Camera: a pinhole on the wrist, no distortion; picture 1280 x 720 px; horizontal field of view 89.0 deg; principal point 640.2 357.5 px. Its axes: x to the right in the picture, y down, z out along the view. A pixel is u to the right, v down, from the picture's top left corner.
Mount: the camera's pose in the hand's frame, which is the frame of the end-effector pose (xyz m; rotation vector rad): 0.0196 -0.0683 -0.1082 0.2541 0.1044 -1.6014
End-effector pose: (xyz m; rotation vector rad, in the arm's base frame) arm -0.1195 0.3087 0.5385 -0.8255 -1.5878 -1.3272
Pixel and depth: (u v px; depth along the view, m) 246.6 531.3 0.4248
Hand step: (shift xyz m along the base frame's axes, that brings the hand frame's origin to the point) -0.0428 0.3760 0.1071
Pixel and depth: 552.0 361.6 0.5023
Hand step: -0.1752 0.3631 -0.0828
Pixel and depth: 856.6 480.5 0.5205
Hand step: -0.4211 0.2809 -0.0976
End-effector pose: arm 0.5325 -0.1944 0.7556 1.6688 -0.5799 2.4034
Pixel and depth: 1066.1 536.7 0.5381
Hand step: 0.4472 0.3430 0.3215
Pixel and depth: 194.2 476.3 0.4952
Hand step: 0.3192 -0.3230 0.1708
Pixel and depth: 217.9 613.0 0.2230
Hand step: 0.0899 -0.0841 0.1232
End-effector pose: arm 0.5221 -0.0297 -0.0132 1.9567 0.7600 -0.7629
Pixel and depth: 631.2 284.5 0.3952
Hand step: -0.2098 -0.1889 -0.1436
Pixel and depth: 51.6 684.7 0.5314
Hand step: 0.2387 -0.5365 -0.2811
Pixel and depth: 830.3 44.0 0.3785
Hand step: -0.3615 -0.1264 -0.0674
